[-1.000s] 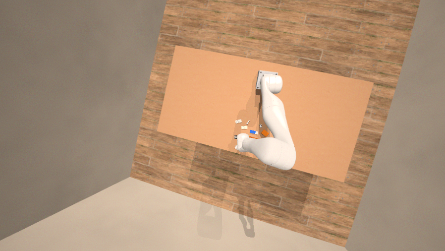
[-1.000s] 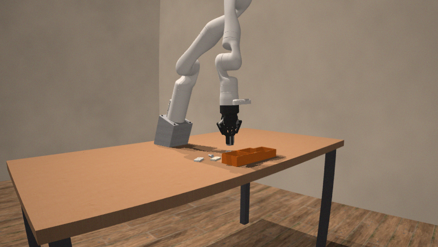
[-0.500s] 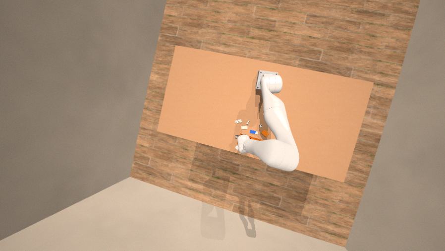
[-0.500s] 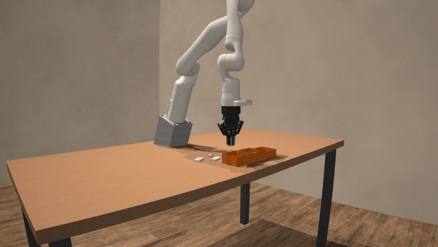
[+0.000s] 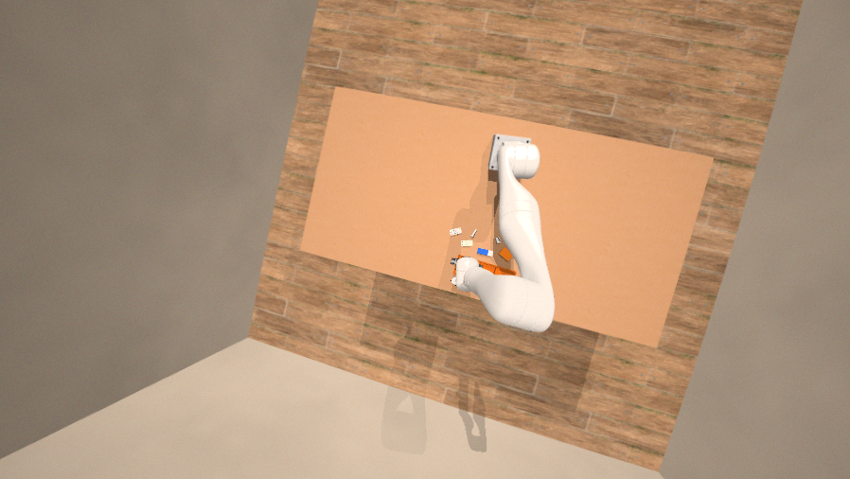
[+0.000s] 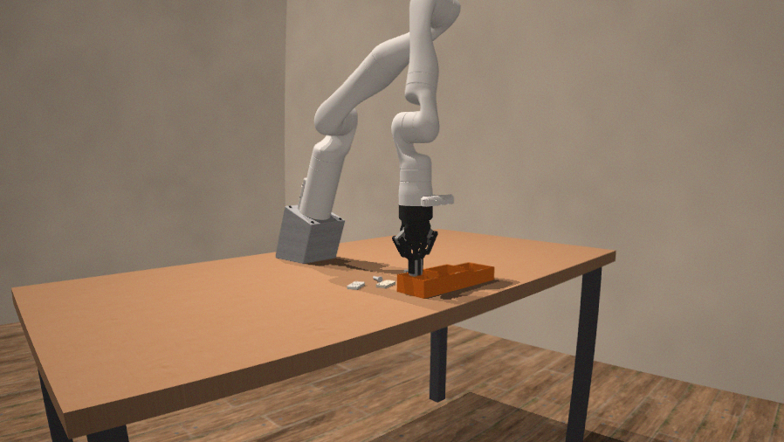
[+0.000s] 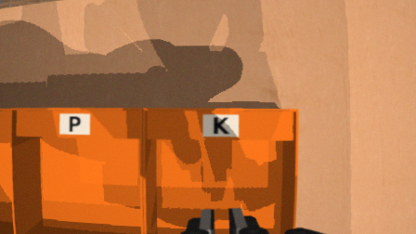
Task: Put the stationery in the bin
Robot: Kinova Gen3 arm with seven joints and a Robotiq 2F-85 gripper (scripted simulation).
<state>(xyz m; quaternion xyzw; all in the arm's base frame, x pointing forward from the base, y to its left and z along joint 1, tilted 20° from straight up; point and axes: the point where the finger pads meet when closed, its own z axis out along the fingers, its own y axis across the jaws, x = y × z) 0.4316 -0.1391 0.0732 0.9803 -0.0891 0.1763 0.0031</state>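
The tray is 4 cm ahead of my hand, 8 cm to the left of it and 3 cm below it. Also, from my hand: pencil sharpener 10 cm behind, 13 cm to the left, 4 cm below; then blue eraser 4 cm behind, 9 cm to the left, 5 cm below; then small bolt 12 cm behind, 3 cm to the left, 5 cm below.
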